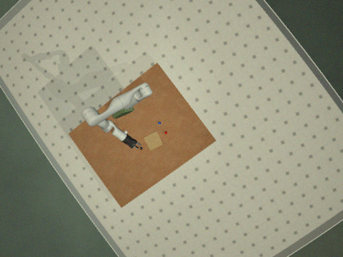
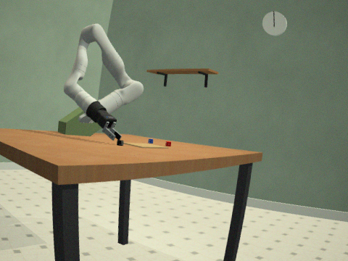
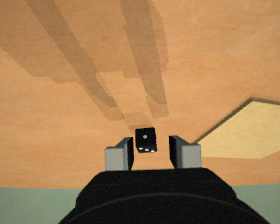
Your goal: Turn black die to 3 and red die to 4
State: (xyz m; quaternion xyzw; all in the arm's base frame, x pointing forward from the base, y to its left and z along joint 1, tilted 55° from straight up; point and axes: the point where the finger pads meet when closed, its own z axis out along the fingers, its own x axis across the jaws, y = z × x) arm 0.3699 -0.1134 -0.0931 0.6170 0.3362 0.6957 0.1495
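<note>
The black die lies 4 cm ahead of my hand and 2 cm below it. Round my hand: tan mat: 14 cm to the left, 4 cm ahead, 3 cm below; then blue die: 28 cm to the left, 7 cm behind, 2 cm below; then red die: 28 cm to the left, 4 cm ahead, 2 cm below.
</note>
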